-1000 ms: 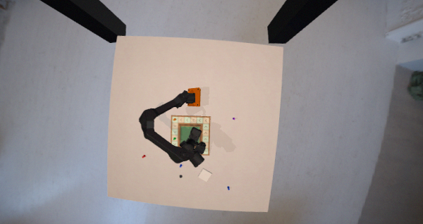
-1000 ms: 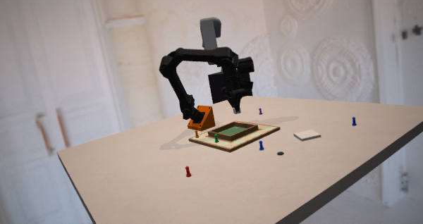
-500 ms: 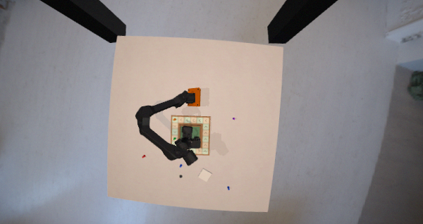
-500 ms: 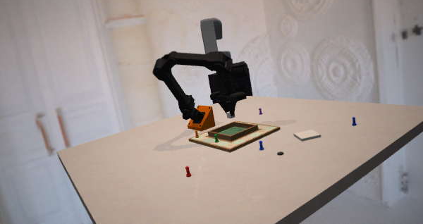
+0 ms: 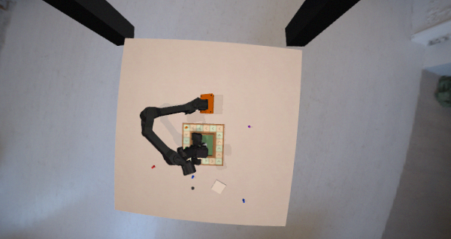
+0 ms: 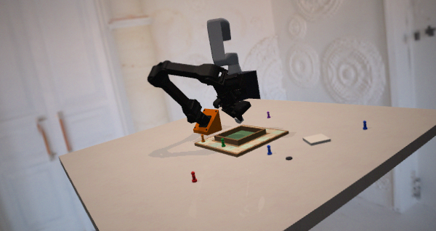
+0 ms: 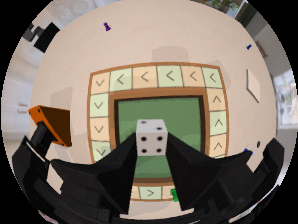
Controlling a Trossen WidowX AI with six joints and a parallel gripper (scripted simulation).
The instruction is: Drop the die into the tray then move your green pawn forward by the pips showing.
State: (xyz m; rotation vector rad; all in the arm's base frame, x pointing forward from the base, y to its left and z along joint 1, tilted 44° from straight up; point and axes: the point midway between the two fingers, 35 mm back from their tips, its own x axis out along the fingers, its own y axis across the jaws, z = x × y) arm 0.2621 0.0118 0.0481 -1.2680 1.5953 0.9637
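Now: the green pawn 130 mm to the right of my gripper tip, 50 mm below it and 30 mm ahead of it. From my gripper tip the other things lie so: green-floored tray (70 mm below, 20 mm to the right, 10 mm ahead); then orange pawn (130 mm to the right, 110 mm behind, 50 mm below); then white die (right at my gripper tip).
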